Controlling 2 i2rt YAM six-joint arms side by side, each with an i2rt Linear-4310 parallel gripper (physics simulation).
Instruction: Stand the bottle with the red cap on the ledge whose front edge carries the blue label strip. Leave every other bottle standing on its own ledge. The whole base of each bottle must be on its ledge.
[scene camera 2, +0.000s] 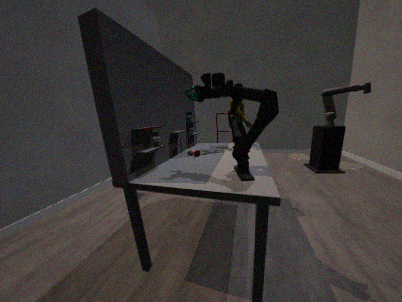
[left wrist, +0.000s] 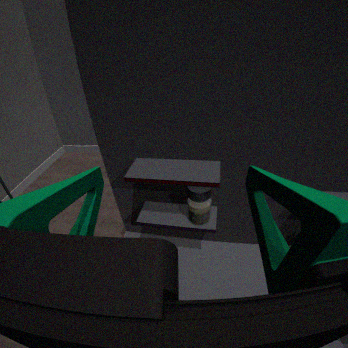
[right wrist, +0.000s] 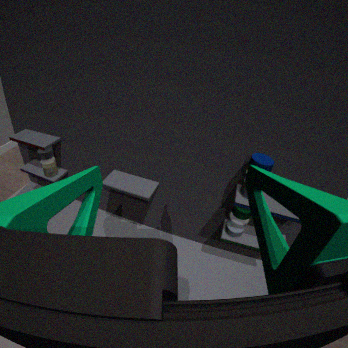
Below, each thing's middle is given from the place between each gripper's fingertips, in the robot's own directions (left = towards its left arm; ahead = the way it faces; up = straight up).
Now: right hand 390 mm short of the red-edged ledge (left wrist: 148, 168), 580 mm to the right of it and 250 mm above it.
The red-edged ledge lies 26 cm ahead of my left hand, 4 cm to the left of it and 18 cm below it.
